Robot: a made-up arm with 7 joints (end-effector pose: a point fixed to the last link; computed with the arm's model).
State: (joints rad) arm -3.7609 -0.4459 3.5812 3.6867 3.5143 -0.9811 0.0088
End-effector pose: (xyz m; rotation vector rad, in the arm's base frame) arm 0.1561 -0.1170 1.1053 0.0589 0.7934 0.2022
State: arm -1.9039 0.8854 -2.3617 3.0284 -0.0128 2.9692 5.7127
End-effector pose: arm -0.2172 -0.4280 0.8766 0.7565 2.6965 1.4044
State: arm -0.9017 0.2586 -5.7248 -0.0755 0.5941 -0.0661 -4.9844
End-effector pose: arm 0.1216 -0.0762 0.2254 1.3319 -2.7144 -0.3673
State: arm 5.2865 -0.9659 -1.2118 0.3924 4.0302 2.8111 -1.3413
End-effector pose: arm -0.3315 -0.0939 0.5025 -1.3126 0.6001 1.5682
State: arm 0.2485 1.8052 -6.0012 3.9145 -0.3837 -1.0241 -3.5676
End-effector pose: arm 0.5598 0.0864 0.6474 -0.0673 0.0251 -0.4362
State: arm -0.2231 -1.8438 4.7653 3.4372 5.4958 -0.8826 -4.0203
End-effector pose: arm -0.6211 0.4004 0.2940 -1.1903 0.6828 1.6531
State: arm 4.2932 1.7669 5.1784 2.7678 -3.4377 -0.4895 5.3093
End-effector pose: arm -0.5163 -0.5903 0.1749 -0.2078 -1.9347 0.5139
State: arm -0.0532 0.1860 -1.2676 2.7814 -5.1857 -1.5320 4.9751
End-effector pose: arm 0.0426 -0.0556 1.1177 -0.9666 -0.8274 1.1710
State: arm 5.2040 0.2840 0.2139 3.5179 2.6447 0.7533 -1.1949
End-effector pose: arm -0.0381 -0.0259 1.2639 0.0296 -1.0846 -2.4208
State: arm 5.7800 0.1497 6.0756 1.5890 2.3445 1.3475 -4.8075
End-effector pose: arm 0.5173 -0.3431 0.8448 -0.0890 0.9089 0.6713
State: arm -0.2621 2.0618 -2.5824 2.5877 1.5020 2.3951 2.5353
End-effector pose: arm 0.6024 -0.3771 0.1213 -0.4549 -1.8251 0.5551
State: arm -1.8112 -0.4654 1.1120 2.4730 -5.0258 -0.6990 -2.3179
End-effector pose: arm 0.1622 0.1328 1.1938 0.2264 -0.2167 1.1386
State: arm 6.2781 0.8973 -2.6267 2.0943 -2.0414 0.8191 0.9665
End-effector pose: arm 0.3111 -0.2099 1.1686 -0.3707 -0.0836 -0.7770
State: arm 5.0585 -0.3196 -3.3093 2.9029 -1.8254 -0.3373 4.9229
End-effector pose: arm -0.2168 0.3201 1.1621 -0.8318 0.1206 1.7001
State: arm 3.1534 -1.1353 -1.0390 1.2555 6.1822 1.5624 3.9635
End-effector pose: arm 0.0798 0.4344 0.7068 1.4983 -1.7169 -0.4707
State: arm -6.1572 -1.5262 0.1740 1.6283 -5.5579 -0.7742 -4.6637
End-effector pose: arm -0.5614 -0.0841 0.8800 0.5795 -0.3735 -0.5829
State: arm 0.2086 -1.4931 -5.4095 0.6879 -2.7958 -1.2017 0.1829
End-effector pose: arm -0.1115 0.1955 0.5265 -0.6314 2.1296 -0.2839
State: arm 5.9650 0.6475 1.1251 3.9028 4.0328 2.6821 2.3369
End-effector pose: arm 0.1532 -0.3850 0.8241 -1.2327 -2.7165 -0.3234
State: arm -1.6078 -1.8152 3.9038 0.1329 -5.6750 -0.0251 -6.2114
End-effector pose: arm -0.1572 -0.1484 0.1992 1.1844 1.1050 -1.4160
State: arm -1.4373 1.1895 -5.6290 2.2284 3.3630 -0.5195 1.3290
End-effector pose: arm 0.3676 -0.6463 0.3354 2.4400 0.3633 1.0417
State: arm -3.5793 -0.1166 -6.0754 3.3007 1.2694 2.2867 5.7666
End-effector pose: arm 0.1088 -0.1797 1.1315 1.6401 -1.4666 -0.0101
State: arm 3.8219 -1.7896 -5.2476 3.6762 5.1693 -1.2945 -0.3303
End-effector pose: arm 0.3106 0.4552 0.0492 1.9901 -2.1657 -0.0087
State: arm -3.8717 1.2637 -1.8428 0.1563 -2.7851 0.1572 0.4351
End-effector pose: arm 0.1983 0.0264 0.3774 0.0113 1.7776 -0.6481
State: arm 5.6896 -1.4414 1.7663 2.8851 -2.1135 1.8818 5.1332
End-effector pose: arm -0.6628 0.4815 0.6154 0.4534 -0.2746 1.1585
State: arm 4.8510 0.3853 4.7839 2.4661 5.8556 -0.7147 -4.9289
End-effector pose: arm -0.0842 -0.3902 1.1471 0.6303 -0.3116 1.1888
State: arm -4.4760 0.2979 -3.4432 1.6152 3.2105 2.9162 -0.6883
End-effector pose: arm -0.0732 -0.1613 1.0531 -0.7759 -1.8996 -1.7394
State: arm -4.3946 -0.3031 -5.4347 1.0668 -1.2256 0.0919 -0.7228
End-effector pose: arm -0.5057 0.0722 0.7091 1.7244 -1.6418 -1.7291
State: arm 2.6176 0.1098 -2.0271 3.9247 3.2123 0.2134 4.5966
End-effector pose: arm -0.3517 -0.1463 1.0989 0.9295 -0.5579 -0.8719
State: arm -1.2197 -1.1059 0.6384 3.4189 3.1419 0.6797 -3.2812
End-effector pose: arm -0.3919 0.7464 0.6514 -2.0749 1.3263 1.7405
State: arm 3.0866 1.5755 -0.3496 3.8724 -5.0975 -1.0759 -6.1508
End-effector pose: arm -0.5540 0.0452 0.7272 -0.6315 0.1392 0.7655
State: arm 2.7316 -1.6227 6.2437 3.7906 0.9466 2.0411 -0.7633
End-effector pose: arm 0.5856 -0.3842 0.1529 0.7861 0.3704 -1.6311
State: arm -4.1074 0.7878 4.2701 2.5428 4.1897 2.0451 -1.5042
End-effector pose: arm -0.1847 0.4212 1.0921 1.2466 -0.5394 -0.2415
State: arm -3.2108 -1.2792 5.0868 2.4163 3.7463 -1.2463 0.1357
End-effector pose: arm 0.5588 0.2042 0.7459 0.4704 -1.0089 -2.4755
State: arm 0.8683 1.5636 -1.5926 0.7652 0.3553 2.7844 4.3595
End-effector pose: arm 0.2748 -0.0671 0.3651 -1.7512 0.4191 0.9261
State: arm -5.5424 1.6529 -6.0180 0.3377 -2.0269 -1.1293 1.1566
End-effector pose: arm -0.0923 0.1432 0.2421 -1.1378 -0.4719 1.6938
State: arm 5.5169 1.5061 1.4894 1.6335 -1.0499 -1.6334 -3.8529
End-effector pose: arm 0.6176 -0.1182 0.4963 0.3277 0.3086 -0.0067
